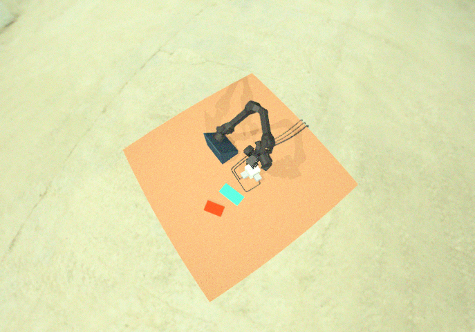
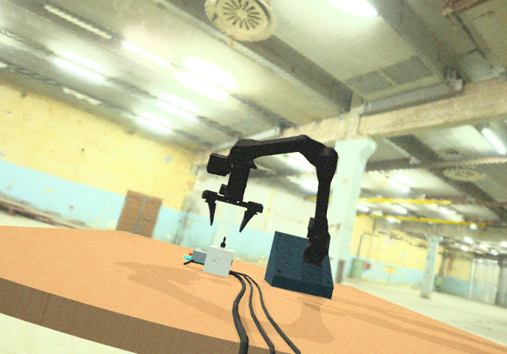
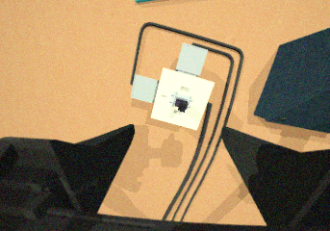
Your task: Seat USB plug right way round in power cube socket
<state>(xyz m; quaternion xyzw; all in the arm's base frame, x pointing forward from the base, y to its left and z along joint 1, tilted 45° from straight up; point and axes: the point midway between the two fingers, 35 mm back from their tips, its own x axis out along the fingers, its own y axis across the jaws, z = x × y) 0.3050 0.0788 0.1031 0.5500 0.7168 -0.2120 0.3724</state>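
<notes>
Now: gripper tip 40 mm above the dark USB plug and 20 mm to the left of it. From my gripper tip the other things lie so: red card (370 mm to the right, 130 mm below, 90 mm ahead); then cyan card (230 mm to the right, 130 mm below, 60 mm ahead).
</notes>
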